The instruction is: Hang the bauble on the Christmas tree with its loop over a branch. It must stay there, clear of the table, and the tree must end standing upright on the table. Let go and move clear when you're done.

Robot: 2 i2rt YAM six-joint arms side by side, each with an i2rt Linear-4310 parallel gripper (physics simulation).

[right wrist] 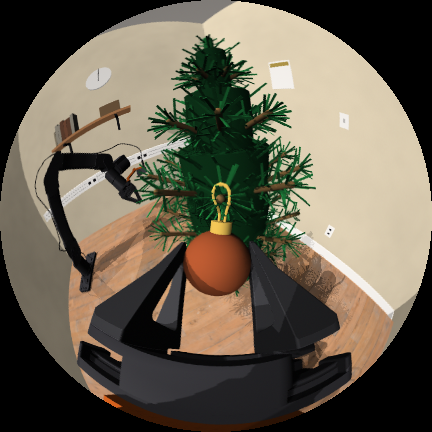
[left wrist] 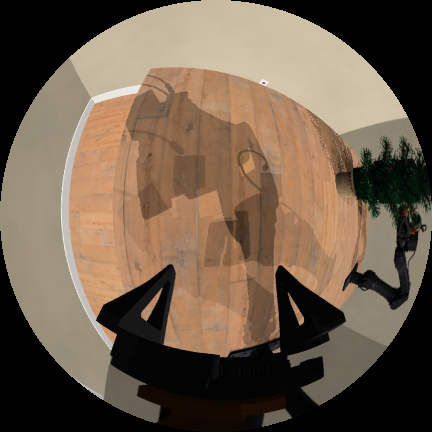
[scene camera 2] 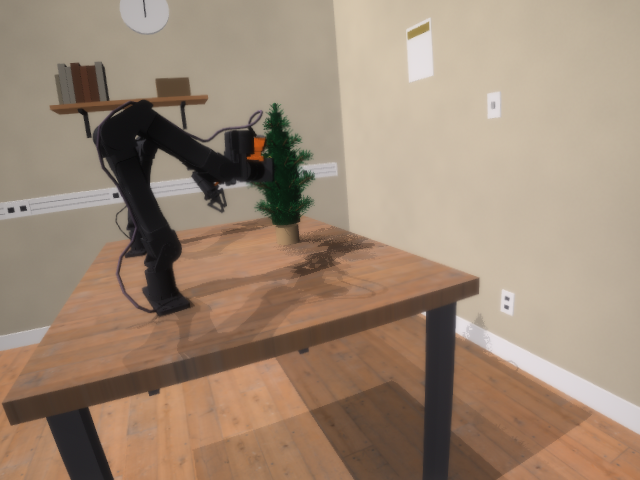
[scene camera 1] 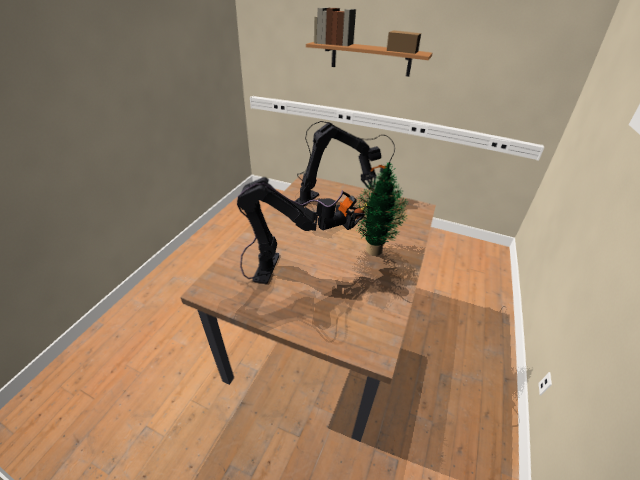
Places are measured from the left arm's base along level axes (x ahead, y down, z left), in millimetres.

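Pixels of known places: left gripper, fingertip midpoint: [left wrist: 224,271] [scene camera 2: 224,209]; right gripper, fingertip midpoint: [right wrist: 216,247] [scene camera 2: 267,170] [scene camera 1: 360,212]; left arm's base, origin of the base link: [right wrist: 87,270] [left wrist: 257,349] [scene camera 2: 141,250] [scene camera 1: 305,199]; right arm's base, origin of the base link: [left wrist: 350,275] [scene camera 2: 164,298] [scene camera 1: 266,267].
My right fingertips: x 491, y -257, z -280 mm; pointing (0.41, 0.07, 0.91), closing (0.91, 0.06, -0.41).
For each thing: its top centre in the pictures, then the offset to it from my right fingertips. "spot": a spot on its surface instead. Level surfaces: height alone.
- orange bauble, middle of its top: [right wrist: 212,233] dy -24, dx -3, dz -8 mm
- branch tip, surface spot: [right wrist: 220,198] spot: dy -33, dx +10, dz +8 mm
- wooden table, its level: dy +257 mm
The orange bauble [right wrist: 217,262] is held between the right gripper's fingertips, with its gold cap [right wrist: 221,228] and yellow loop [right wrist: 215,187] pointing up. In the right wrist view a branch tip [right wrist: 220,198] shows inside the loop's outline; I cannot tell whether it passes through. The green tree [scene camera 1: 383,206] [scene camera 2: 284,180] [left wrist: 392,181] [right wrist: 225,167] stands upright in its tan pot [scene camera 1: 374,249] [scene camera 2: 287,234]. My right gripper [right wrist: 216,247] is shut on the bauble, close against the tree's side. My left gripper [scene camera 1: 368,182] [scene camera 2: 220,205] [left wrist: 224,271] is open and empty, above the table.
Branches spread on both sides of the bauble in the right wrist view. The wooden table [scene camera 1: 310,330] [scene camera 2: 103,356] carries both arm bases. A wall shelf [scene camera 1: 368,50] [scene camera 2: 129,103] with books hangs behind the arms.
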